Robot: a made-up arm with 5 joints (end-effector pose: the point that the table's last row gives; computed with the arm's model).
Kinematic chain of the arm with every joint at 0, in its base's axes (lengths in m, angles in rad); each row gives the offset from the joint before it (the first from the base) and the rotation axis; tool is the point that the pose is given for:
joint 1: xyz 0 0 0.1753 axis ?
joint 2: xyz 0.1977 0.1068 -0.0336 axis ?
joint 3: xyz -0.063 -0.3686 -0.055 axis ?
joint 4: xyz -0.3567 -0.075 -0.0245 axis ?
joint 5: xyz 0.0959 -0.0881 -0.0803 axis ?
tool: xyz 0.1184 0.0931 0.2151
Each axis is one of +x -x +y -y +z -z.
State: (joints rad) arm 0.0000 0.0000 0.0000 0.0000 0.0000
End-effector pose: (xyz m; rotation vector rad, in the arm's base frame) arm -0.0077 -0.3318 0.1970 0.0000 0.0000 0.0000
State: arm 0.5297 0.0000 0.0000 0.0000 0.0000
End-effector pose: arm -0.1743 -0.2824 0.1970 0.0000 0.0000 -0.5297
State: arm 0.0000 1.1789 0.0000 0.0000 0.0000
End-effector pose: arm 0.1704 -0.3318 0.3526 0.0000 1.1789 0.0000
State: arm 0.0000 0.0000 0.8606 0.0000 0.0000
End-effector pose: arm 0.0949 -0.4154 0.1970 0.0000 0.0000 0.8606
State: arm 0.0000 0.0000 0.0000 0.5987 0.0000
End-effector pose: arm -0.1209 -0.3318 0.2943 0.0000 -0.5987 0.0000
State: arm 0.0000 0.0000 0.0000 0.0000 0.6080
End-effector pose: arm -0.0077 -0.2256 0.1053 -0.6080 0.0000 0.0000
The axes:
joint 1: -z
joint 2: +y
joint 3: +z
joint 4: -y
joint 5: -x

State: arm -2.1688 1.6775 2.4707 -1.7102 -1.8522
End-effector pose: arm 0.2641 0.0090 -0.3499 2.3105 -1.0954 -0.3562
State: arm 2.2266 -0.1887 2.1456 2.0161 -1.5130
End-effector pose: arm -0.7726 -0.2577 0.3379 0.8357 -1.3738 1.4434
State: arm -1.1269 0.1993 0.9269 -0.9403 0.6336
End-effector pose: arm 0.3345 -0.2232 -0.0415 -1.3577 0.1898 2.2015
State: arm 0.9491 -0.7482 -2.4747 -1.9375 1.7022
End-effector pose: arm 0.4640 -0.4888 0.2946 1.0548 0.1435 -0.8676
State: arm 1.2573 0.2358 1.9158 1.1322 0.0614
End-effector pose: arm -0.4638 -0.5222 0.2782 0.5299 -1.0976 0.4125
